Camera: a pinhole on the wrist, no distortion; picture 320 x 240 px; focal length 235.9 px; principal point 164.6 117.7 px. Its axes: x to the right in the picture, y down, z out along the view. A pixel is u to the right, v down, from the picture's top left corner.
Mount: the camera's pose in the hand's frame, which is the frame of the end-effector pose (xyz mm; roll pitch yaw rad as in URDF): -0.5 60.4 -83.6 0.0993 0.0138 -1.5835
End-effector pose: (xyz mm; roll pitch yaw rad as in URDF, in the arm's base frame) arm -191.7 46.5 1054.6 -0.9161 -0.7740 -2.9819
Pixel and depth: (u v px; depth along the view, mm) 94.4 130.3 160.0
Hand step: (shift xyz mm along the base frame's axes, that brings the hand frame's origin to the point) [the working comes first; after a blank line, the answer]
In the camera's frame: -47.6 8.5 160.0

-0.4 -127.3 -31.6
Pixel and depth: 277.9 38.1 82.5
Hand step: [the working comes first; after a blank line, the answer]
In the camera's frame: 39.6 -27.8 82.5

14.3 -6.2 -39.3
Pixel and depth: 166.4 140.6 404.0
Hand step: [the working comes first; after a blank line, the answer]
In the camera's frame: 3.1 39.2 404.0

153.9 -266.0 109.8
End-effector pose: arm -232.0 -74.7 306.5 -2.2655 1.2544 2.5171
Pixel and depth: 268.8 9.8 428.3
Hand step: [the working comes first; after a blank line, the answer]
In the camera's frame: 189.2 -195.9 428.3

-52.1 -369.6 196.0
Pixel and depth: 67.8 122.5 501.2
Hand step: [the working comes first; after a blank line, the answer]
In the camera's frame: -205.7 10.2 501.2

279.0 -392.9 -109.9
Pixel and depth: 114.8 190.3 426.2
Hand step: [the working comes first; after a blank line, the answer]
In the camera's frame: -90.0 131.2 426.2

131.7 -317.8 -189.3
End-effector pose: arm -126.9 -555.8 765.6 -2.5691 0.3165 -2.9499
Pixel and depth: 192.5 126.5 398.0
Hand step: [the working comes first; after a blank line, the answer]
In the camera's frame: 47.1 14.8 398.0

136.9 -139.3 -246.4
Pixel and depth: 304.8 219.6 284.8
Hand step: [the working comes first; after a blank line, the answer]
In the camera's frame: 169.3 123.0 284.8

-10.5 -215.4 -137.2
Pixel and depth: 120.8 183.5 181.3
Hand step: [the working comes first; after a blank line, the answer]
In the camera's frame: -33.7 50.6 181.3

7.2 23.0 -138.6
